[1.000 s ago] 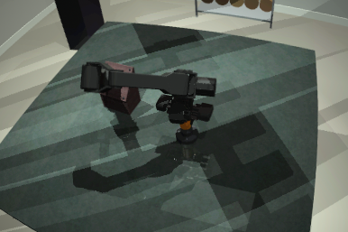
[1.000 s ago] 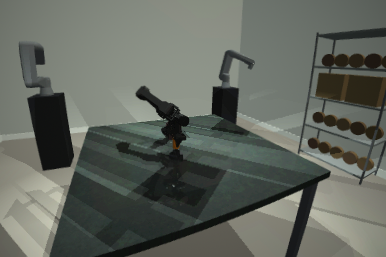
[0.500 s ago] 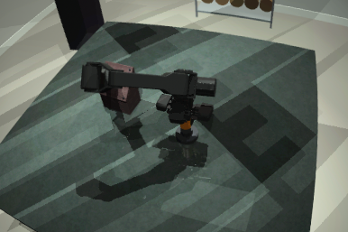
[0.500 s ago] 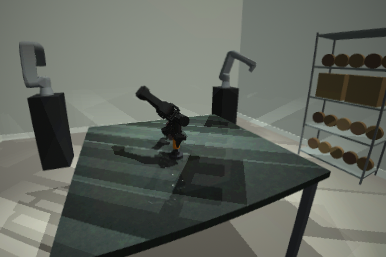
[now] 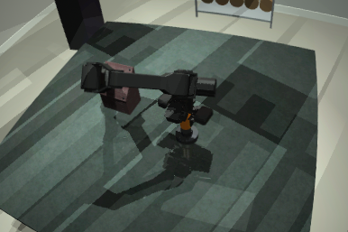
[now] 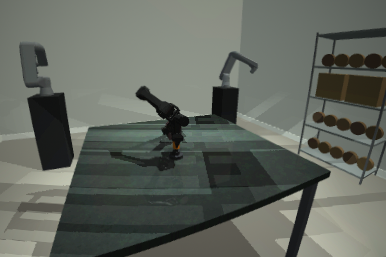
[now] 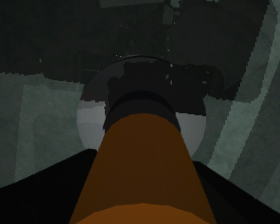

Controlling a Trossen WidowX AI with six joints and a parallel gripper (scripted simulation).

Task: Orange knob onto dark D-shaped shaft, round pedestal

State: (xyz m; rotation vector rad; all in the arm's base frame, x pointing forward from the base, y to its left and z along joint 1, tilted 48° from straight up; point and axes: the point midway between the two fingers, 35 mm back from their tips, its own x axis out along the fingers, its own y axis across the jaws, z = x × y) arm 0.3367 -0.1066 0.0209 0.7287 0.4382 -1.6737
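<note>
Now: the orange knob 2 cm above my gripper tip. Also, from my gripper tip: round pedestal 4 cm below.
</note>
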